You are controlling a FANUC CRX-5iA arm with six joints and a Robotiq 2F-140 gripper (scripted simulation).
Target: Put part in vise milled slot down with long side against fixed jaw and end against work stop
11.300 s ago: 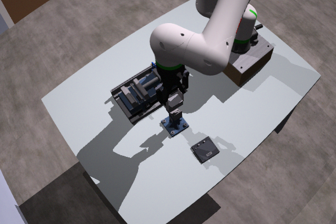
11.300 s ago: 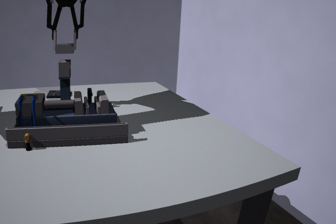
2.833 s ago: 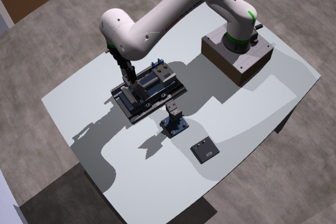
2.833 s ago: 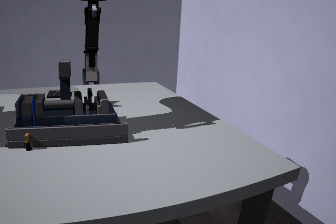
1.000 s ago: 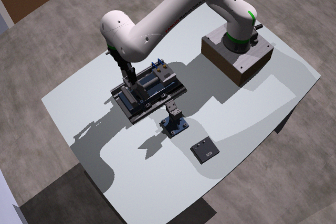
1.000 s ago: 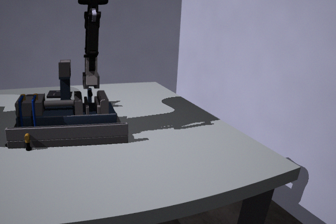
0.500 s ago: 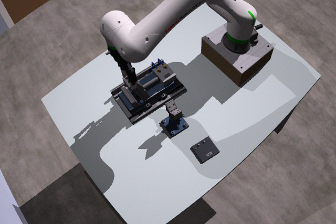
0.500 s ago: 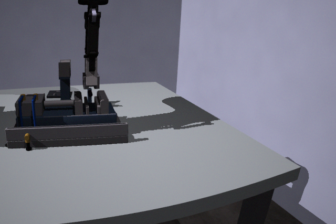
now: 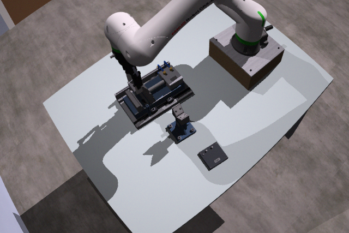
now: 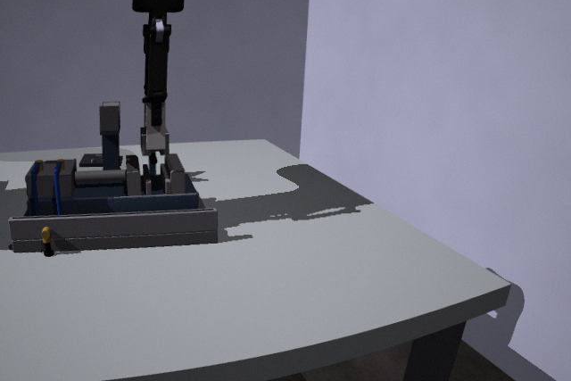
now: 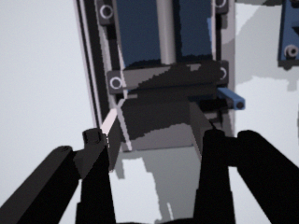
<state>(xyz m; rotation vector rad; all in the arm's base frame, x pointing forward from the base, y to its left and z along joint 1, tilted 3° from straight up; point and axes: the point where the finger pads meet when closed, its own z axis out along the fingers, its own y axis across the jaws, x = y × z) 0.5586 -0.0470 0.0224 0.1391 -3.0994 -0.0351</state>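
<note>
Right now my hand is 8 cm above the fixed jaw, 3 cm short of it and 2 cm to the right of it. Round my hand: moving jaw 8 cm below, 3 cm behind, 2 cm to the left; part 3 cm below; black work stop 7 cm to the left, 7 cm below.
</note>
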